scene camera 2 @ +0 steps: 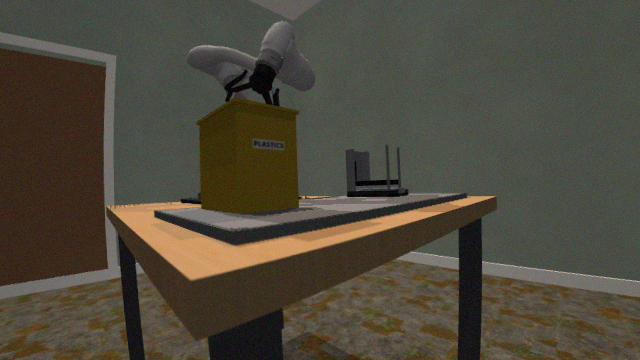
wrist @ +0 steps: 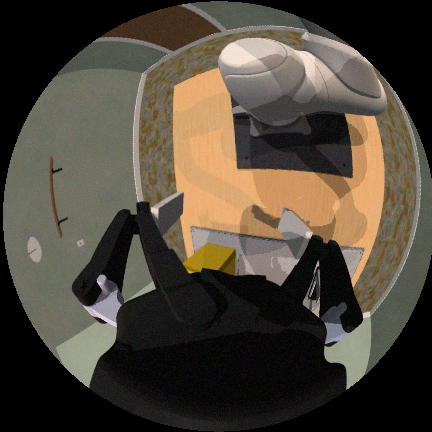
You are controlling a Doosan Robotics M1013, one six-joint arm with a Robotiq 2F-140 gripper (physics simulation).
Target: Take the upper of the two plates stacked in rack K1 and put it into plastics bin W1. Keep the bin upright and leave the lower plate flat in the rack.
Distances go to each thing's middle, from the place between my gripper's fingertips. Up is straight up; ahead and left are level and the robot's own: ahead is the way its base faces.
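Yellow plastics bin W1 (scene camera 2: 248, 150): my hand 170 mm above it, 300 mm short of it, 190 mm to the left of it.
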